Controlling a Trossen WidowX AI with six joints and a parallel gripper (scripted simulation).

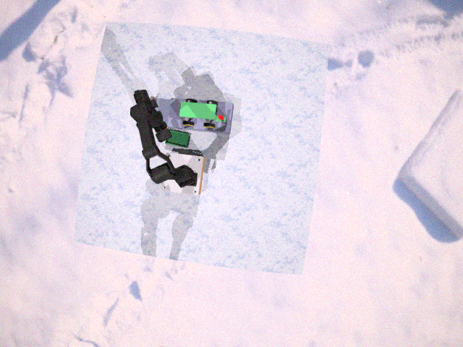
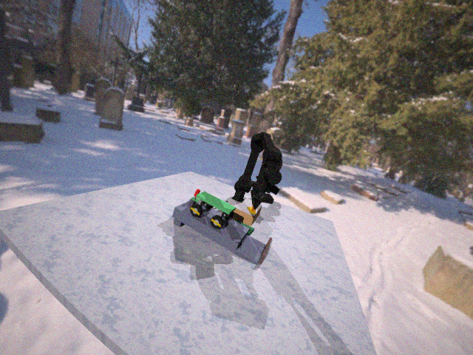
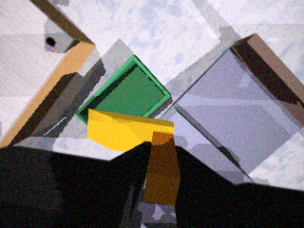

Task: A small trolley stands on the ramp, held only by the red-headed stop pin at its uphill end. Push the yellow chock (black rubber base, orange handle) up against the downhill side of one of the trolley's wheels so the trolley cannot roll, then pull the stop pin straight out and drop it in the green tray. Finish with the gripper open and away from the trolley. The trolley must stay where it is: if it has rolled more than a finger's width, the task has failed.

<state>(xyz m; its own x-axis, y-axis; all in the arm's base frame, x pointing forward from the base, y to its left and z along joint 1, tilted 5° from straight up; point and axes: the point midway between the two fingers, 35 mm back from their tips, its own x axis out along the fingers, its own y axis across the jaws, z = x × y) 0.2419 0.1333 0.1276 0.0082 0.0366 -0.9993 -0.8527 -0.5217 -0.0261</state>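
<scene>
Right now the yellow chock is 2 cm behind my gripper tip, 1 cm to the right of it and 1 cm below it. The rest, counted from my gripper tip: brown wooden board: 12 cm below, 11 cm to the left, 9 cm ahead; green trolley: 16 cm to the right, 8 cm ahead, 4 cm below; green tray: 16 cm below, 4 cm to the right, 4 cm behind.
</scene>
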